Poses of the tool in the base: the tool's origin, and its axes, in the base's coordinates. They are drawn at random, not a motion.
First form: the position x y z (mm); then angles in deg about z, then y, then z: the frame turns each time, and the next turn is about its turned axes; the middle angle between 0 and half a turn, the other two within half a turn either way.
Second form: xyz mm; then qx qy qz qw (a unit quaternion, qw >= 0). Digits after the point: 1 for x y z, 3 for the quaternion.
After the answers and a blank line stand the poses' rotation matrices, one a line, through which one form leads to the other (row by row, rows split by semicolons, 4 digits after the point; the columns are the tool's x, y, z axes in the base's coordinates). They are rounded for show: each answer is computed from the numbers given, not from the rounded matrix.
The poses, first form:
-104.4 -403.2 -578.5 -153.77 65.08 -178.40
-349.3 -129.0 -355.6 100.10 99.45 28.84
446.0 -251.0 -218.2 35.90 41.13 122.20
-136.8 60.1 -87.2 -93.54 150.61 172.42
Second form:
-104.4 -403.2 -578.5 0.115 -0.526 0.203 0.818
-349.3 -129.0 -355.6 -0.444 0.620 0.583 0.279
446.0 -251.0 -218.2 0.240 0.256 0.919 0.178
-136.8 60.1 -87.2 0.708 -0.659 0.161 0.196

0.3655 -0.4524 -0.8135; 0.2112 0.8915 -0.4008; 0.9065 -0.0253 0.4214
-0.4497 -0.8763 -0.1730; -0.2262 -0.0756 0.9711; -0.8641 0.4758 -0.1642
-0.8213 -0.2038 0.5328; 0.4501 -0.8054 0.3857; 0.3505 0.5566 0.7532
0.0783 -0.9965 -0.0303; -0.8702 -0.0535 -0.4898; 0.4865 0.0647 -0.8713

